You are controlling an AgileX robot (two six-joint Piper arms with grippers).
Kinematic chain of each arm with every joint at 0, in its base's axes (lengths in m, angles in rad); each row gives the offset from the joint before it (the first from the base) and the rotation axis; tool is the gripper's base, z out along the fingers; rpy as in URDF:
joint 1: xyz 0 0 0.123 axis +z
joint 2: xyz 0 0 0 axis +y
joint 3: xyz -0.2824 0 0.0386 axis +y
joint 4: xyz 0.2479 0 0.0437 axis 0.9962 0 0.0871
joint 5: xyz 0 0 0 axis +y
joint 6: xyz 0.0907 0 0.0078 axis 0.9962 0 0.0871
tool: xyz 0 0 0 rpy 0 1.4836 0
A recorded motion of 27 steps. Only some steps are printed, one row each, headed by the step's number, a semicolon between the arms.
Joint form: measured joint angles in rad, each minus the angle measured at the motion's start. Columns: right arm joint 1, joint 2, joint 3, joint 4, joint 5, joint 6; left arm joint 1, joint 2, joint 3, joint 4, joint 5, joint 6.
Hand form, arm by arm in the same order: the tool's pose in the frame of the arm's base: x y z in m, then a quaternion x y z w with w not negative. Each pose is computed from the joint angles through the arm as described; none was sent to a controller.
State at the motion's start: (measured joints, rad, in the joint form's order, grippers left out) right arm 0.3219 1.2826 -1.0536 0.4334 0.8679 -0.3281; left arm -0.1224 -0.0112 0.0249 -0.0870 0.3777 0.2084
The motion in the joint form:
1: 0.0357 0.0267 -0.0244 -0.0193 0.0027 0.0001; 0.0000 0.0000 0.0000 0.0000 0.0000 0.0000
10: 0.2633 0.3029 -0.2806 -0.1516 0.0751 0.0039; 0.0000 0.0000 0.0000 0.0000 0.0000 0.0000
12: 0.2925 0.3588 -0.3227 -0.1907 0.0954 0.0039; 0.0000 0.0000 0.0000 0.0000 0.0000 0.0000
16: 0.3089 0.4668 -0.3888 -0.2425 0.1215 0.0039; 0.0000 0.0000 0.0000 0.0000 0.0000 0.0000
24: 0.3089 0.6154 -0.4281 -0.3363 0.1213 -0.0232; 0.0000 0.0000 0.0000 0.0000 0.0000 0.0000
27: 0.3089 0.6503 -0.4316 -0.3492 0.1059 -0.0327; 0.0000 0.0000 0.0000 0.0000 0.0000 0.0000
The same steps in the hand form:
1: 0.2378 0.1188 0.3199 -0.23699 0.91461 0.19148 0.26581; 0.0517 -0.0093 0.1715 0.10982 0.79813 -0.01140 0.59228
10: 0.2678 0.2020 0.3069 -0.37455 0.88948 0.15807 0.20870; 0.0517 -0.0093 0.1715 0.10982 0.79813 -0.01140 0.59228
12: 0.2734 0.2149 0.2985 -0.39730 0.88593 0.14125 0.19319; 0.0517 -0.0093 0.1715 0.10982 0.79813 -0.01140 0.59228
16: 0.2903 0.2299 0.2769 -0.41700 0.88677 0.11406 0.16349; 0.0517 -0.0093 0.1715 0.10982 0.79813 -0.01140 0.59228
24: 0.3142 0.2386 0.2299 -0.44843 0.88385 0.06068 0.11847; 0.0517 -0.0093 0.1715 0.10982 0.79813 -0.01140 0.59228
27: 0.3191 0.2409 0.2172 -0.45494 0.88190 0.05288 0.11177; 0.0517 -0.0093 0.1715 0.10982 0.79813 -0.01140 0.59228

